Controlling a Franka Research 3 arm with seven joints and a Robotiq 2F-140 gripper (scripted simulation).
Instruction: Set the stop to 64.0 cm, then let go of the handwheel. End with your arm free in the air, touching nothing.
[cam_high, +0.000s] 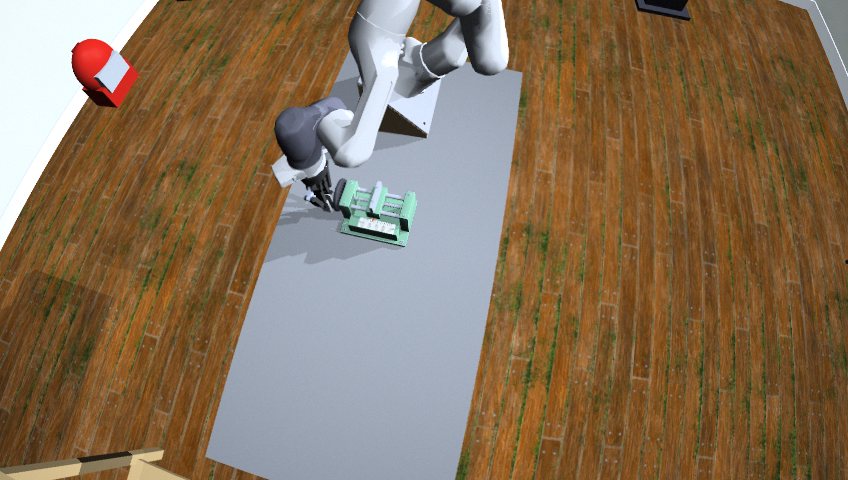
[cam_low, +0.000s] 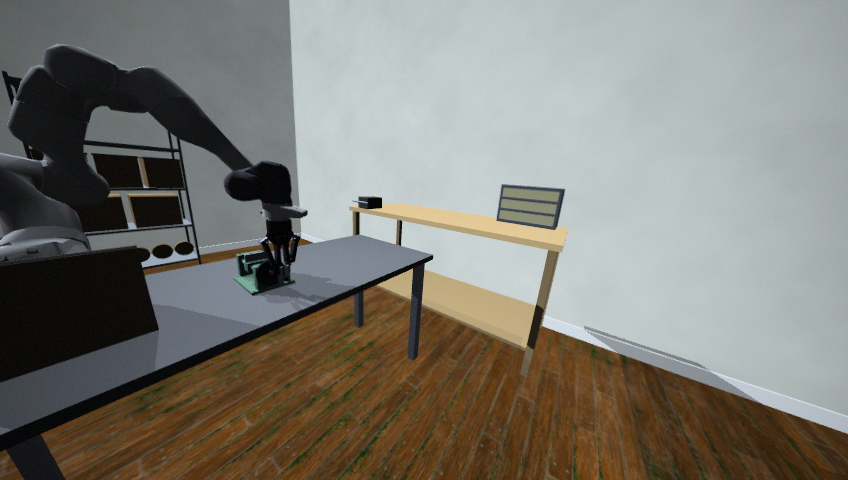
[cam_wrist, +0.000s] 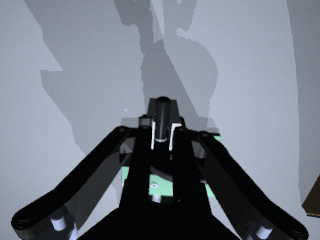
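My hand is 15 cm to the right of the stop carriage and 2 cm below it. The rest, counted from my hand: dark handwheel (2 cm to the left, 1 cm below).
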